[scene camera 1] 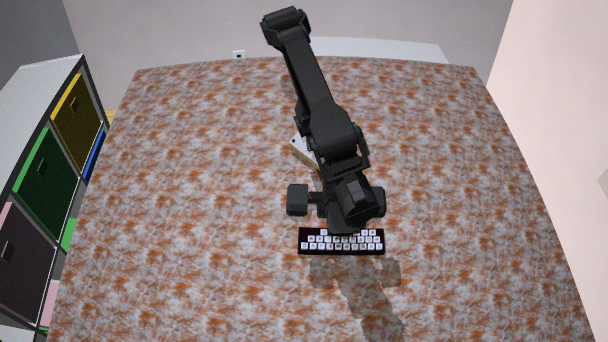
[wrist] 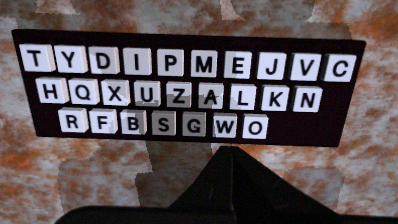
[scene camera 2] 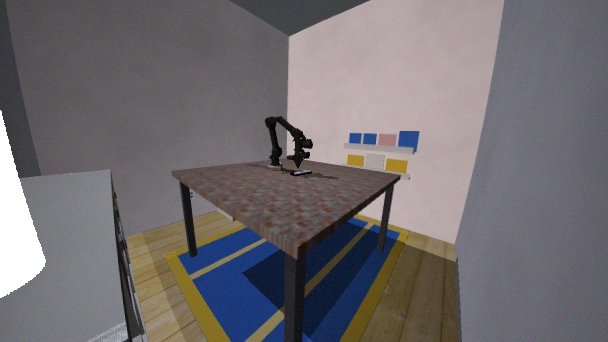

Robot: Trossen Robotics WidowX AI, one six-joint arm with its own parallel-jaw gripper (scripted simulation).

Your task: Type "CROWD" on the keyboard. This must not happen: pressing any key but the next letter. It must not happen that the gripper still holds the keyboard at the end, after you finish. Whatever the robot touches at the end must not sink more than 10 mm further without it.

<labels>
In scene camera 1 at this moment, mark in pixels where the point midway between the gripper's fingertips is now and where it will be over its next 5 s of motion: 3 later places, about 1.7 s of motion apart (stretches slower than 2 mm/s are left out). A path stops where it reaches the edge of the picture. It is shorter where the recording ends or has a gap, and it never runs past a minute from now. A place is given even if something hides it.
My gripper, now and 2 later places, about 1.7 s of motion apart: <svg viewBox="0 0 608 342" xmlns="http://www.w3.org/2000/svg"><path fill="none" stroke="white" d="M333 224L363 247L364 234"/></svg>
</labels>
